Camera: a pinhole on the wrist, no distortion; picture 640 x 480 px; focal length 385.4 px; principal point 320.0 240.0 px. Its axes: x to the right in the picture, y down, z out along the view. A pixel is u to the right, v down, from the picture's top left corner.
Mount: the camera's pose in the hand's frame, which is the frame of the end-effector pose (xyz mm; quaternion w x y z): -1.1 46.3 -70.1 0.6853 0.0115 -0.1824 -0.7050
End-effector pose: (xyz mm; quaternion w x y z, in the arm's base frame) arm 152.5 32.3 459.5 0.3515 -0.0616 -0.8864 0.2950
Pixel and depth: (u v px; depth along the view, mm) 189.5 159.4 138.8
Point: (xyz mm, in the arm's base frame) 160.5 95.4 328.1
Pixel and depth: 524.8 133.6 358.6
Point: 123.2 -210.4 206.7
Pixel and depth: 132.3 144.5 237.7
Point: 144.7 120.6 207.6
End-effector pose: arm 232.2 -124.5 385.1 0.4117 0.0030 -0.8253 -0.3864
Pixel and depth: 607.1 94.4 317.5
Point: 171.3 27.9 80.5
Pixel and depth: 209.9 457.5 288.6
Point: 85.5 129.1 486.6
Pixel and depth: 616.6 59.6 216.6
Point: 224.5 -24.4 179.7
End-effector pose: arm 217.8 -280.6 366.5 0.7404 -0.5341 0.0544 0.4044
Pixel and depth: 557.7 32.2 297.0
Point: 21.6 -247.3 624.9
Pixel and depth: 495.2 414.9 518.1
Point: 115.9 197.8 596.4
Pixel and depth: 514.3 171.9 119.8
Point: 151.4 -268.0 404.6
